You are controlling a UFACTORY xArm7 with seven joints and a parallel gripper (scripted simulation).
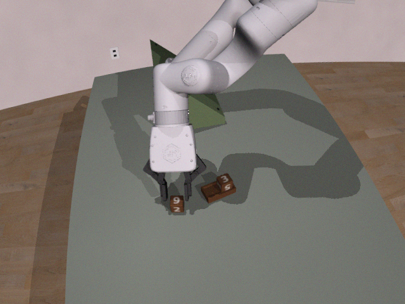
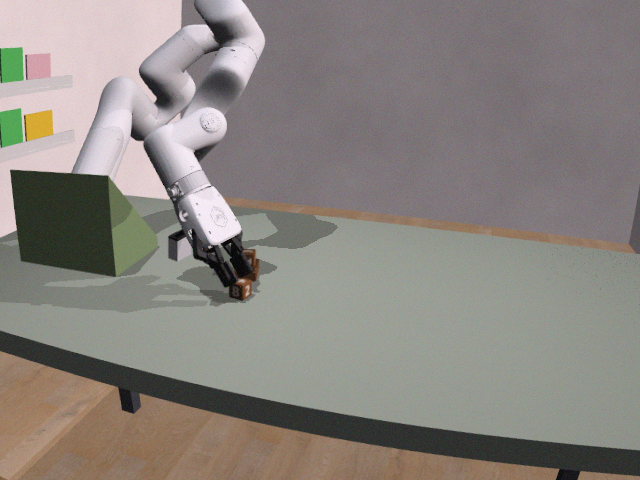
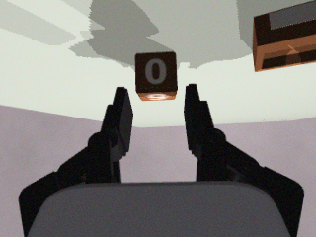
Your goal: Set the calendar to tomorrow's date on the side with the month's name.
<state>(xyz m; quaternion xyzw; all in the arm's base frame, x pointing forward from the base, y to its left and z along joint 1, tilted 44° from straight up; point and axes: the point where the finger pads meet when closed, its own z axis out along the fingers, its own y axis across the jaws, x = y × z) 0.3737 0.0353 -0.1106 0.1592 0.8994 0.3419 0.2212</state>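
My hand is 30 mm above the brown cube and 10 mm short of it. Also, from my hand: tray: 100 mm to the left, 40 mm below, 20 mm behind.
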